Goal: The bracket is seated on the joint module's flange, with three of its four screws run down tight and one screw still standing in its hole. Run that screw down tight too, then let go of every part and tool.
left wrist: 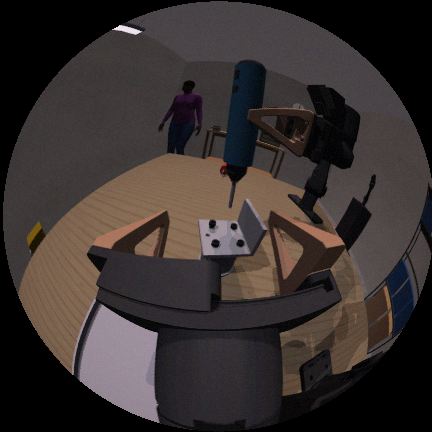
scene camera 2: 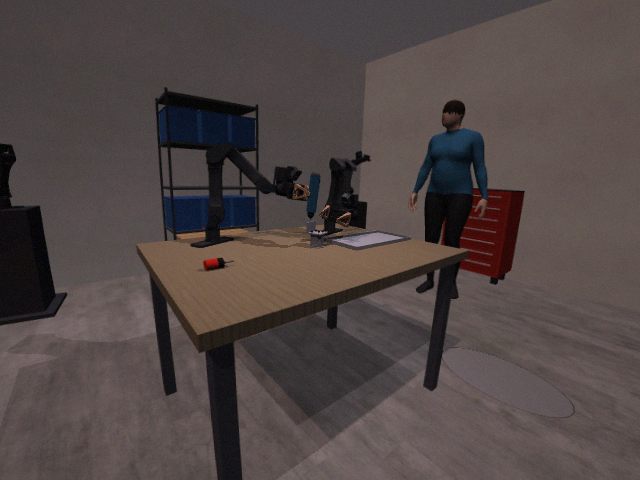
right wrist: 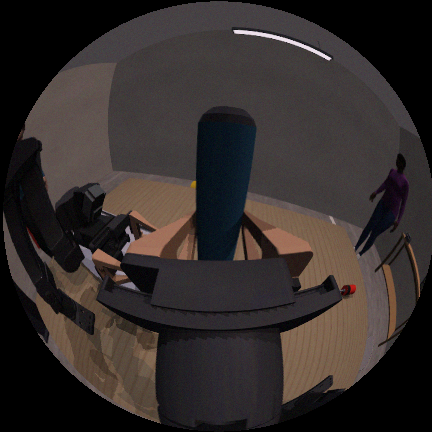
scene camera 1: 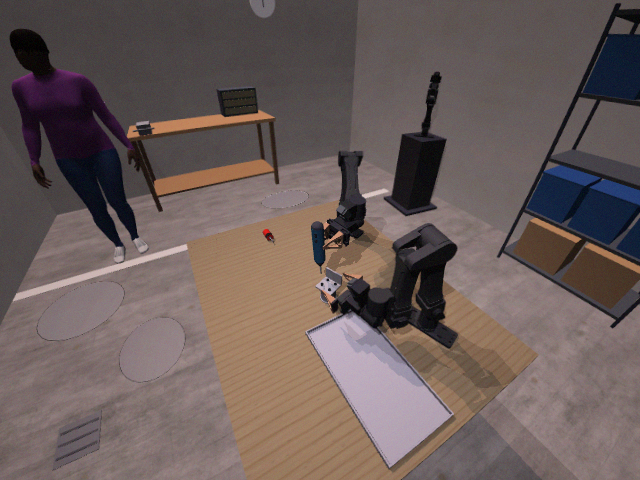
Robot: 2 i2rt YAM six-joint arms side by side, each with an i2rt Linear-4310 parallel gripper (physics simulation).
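Frame: origin at the left arm's base, x ahead, y left, z up, level; millimetres.
Where they show: left gripper, fingertip midpoint: (left wrist: 218, 215) (scene camera 2: 328, 217) (scene camera 1: 332, 282); right gripper, fingertip midpoint: (left wrist: 243, 113) (scene camera 2: 313, 194) (right wrist: 218, 215) (scene camera 1: 318, 244); left arm's base at its link origin: (scene camera 2: 329, 232) (right wrist: 72, 309) (scene camera 1: 426, 325); right arm's base at its link origin: (left wrist: 304, 208) (scene camera 2: 213, 242).
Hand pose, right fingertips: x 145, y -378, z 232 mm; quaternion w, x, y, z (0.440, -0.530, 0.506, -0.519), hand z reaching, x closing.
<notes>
Things, the pixels of their top centre, and the offset from my right fingertips.
- joint module at its top centre: (left wrist: 224, 236) (scene camera 2: 317, 232) dx -5, dy +45, dz -168 mm
- far-left screw at its top centre: (left wrist: 212, 220) dx +14, dy +29, dz -154 mm
- blue electric screwdriver at its top centre: (right wrist: 235, 106) (left wrist: 258, 64) (scene camera 1: 318, 221) (scene camera 2: 313, 172) dx -3, dy +0, dz +92 mm
- red screwdriver at its top centre: (scene camera 2: 219, 258) (right wrist: 348, 287) (left wrist: 224, 166) (scene camera 1: 268, 233) dx -77, dy -418, dz -197 mm
- light tray at its top centre: (scene camera 1: 371, 368) (right wrist: 101, 238) (scene camera 2: 369, 237) dx +121, dy +332, dz -216 mm
The bracket (scene camera 1: 333, 275) (scene camera 2: 311, 225) (left wrist: 226, 235) sits on the joint module (scene camera 2: 316, 241) (left wrist: 227, 266). Its plate carries black screw heads; in the left wrist view the far-left screw (left wrist: 212, 223) seems to stand slightly higher. My right gripper (scene camera 1: 323, 244) (scene camera 2: 308, 192) (left wrist: 243, 113) (right wrist: 218, 215) is shut on the blue electric screwdriver (scene camera 1: 317, 245) (scene camera 2: 313, 193) (left wrist: 245, 115) (right wrist: 224, 185). The driver is nearly upright, its bit tip in the air above the bracket, apart from the screws. My left gripper (scene camera 1: 333, 284) (scene camera 2: 330, 217) (left wrist: 218, 215) (right wrist: 154, 253) is open and empty, its fingers on either side of the bracket in its wrist view.
A red screwdriver (scene camera 1: 267, 234) (scene camera 2: 213, 264) (left wrist: 223, 170) (right wrist: 349, 289) lies on the table, away from the bracket. A light tray (scene camera 1: 382, 387) (scene camera 2: 369, 239) (left wrist: 112, 360) lies beside the left arm. The two arms are close together around the bracket.
</notes>
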